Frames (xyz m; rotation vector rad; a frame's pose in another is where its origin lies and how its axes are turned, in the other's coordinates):
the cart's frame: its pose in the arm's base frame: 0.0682 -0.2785 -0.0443 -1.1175 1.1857 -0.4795
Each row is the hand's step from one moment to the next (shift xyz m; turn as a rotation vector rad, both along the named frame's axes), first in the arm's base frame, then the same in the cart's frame.
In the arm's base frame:
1: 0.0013 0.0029 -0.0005 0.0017 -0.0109 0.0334
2: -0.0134 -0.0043 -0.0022 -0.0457 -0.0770 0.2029
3: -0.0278 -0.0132 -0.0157 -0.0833 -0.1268 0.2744
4: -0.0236 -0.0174 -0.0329 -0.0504 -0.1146 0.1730
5: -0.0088 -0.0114 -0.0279 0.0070 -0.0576 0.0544
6: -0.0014 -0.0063 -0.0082 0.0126 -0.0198 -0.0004
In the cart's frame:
1: -0.0016 0.0014 0.0024 -0.0068 -0.0342 -0.0044
2: -0.0003 0.0033 -0.0139 -0.0531 -0.1991 -0.0820
3: 0.0081 0.0148 -0.0302 -0.0614 -0.2738 -0.1400
4: 0.0213 0.0270 -0.0275 -0.0103 -0.1877 -0.1013
5: 0.0194 0.0217 -0.0118 0.0222 -0.0736 -0.0205
6: 0.0085 0.0048 -0.0037 0.0205 -0.0110 0.0029

